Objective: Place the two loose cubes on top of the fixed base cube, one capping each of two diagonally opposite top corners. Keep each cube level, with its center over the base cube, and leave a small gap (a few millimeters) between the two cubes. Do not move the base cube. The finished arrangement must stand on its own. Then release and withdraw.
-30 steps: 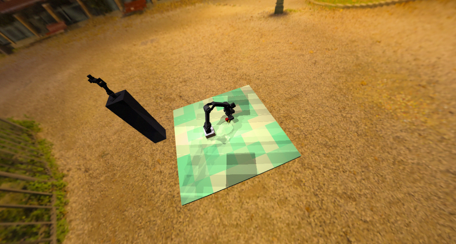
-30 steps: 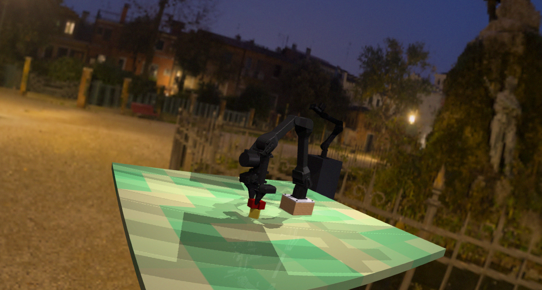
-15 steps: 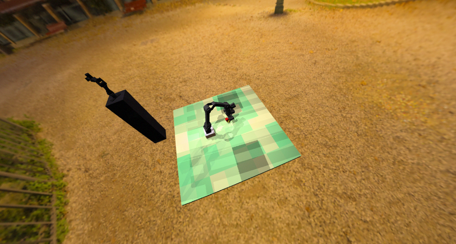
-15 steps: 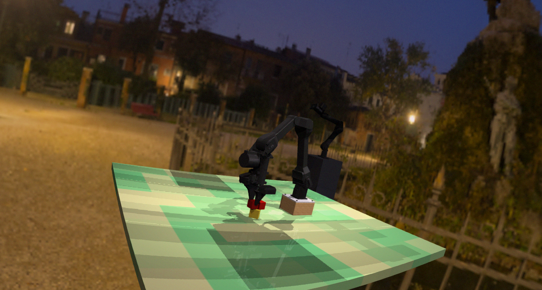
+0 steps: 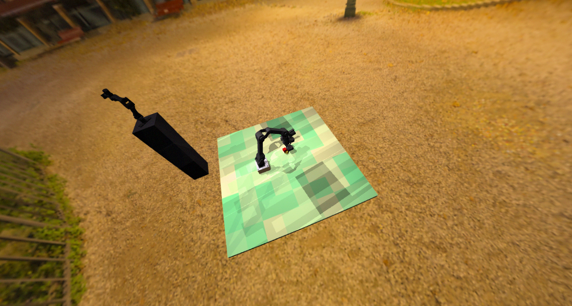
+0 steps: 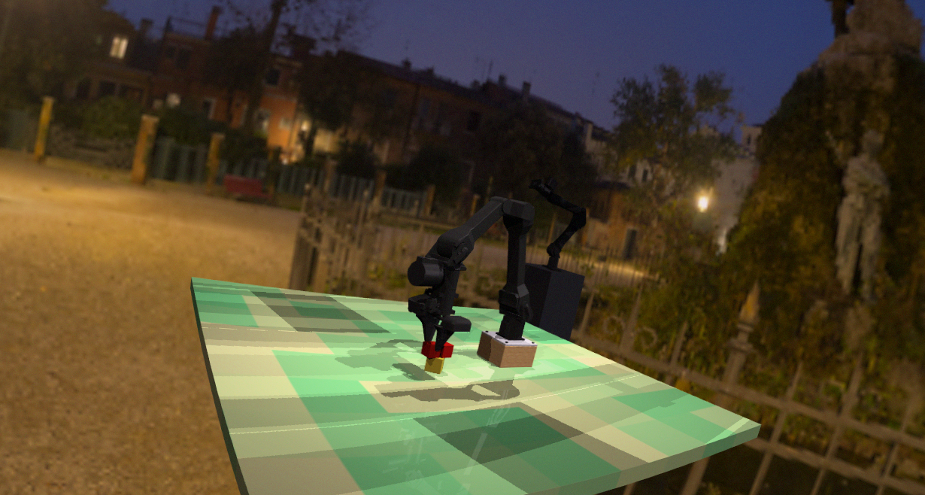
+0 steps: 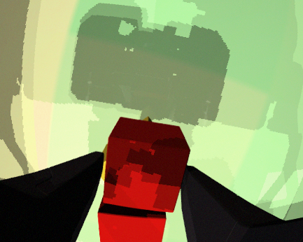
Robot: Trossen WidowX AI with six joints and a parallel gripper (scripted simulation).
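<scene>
My gripper tip is 2 cm past the yellow base cube and 4 cm above it.
</scene>
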